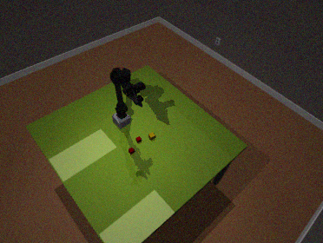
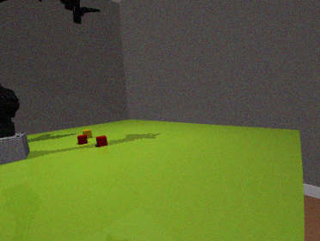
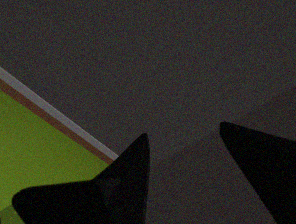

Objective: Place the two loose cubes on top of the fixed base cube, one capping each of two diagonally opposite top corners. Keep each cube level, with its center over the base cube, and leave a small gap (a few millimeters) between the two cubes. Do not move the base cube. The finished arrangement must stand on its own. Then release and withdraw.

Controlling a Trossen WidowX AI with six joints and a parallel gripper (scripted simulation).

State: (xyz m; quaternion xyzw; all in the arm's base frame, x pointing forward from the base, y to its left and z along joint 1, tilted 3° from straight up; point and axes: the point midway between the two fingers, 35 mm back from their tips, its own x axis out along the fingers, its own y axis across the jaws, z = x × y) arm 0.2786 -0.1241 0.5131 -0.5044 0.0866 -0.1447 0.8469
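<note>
My gripper tip is 4 cm past the yellow base cube, 18 cm to the right of it and 55 cm above it. Also, from my gripper tip: red cube (10 cm behind, 9 cm to the left, 55 cm below).
</note>
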